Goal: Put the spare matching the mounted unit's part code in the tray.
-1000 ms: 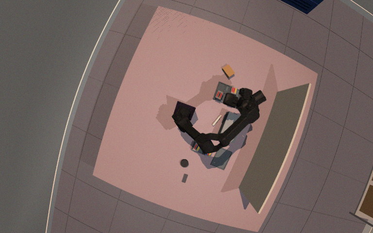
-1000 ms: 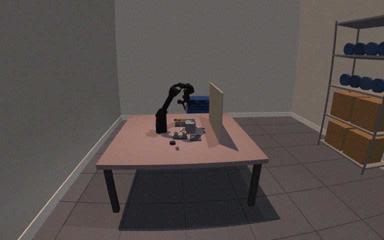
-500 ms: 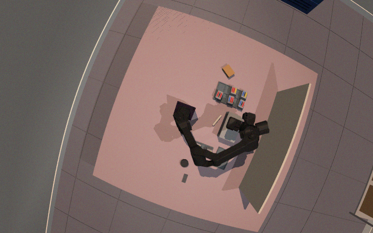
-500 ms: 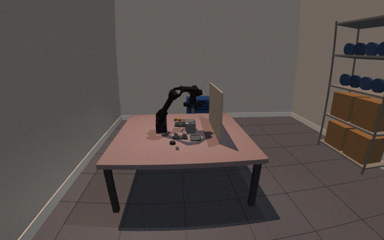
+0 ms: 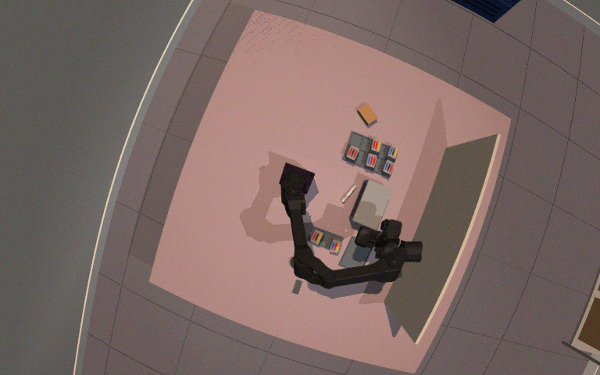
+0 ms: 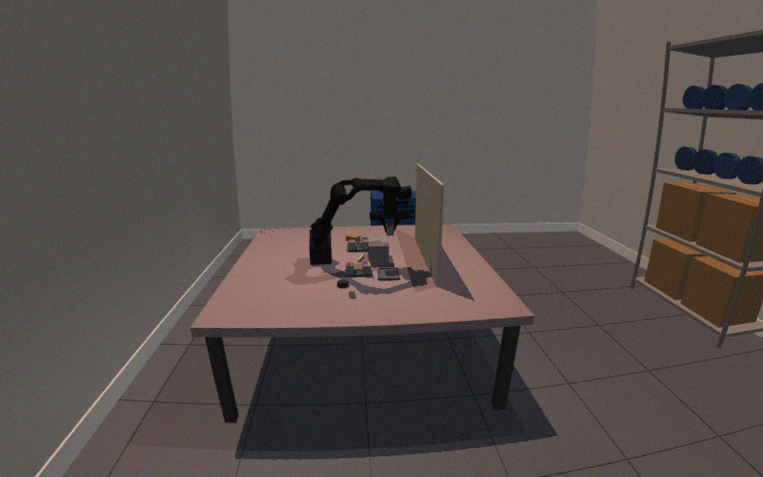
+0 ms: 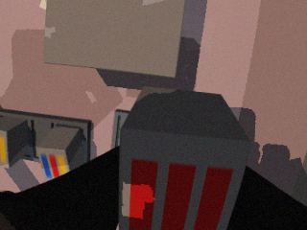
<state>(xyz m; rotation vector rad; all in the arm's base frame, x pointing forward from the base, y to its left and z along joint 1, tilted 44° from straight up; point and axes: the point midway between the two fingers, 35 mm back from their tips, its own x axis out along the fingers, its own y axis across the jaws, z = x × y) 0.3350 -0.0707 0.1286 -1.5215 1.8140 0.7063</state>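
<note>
My gripper tip is now 30 mm past the grey tray, 100 mm to the left of it and 170 mm above it. Round my gripper tip: tall upright board: 210 mm ahead, 70 mm to the left, 50 mm above.
</note>
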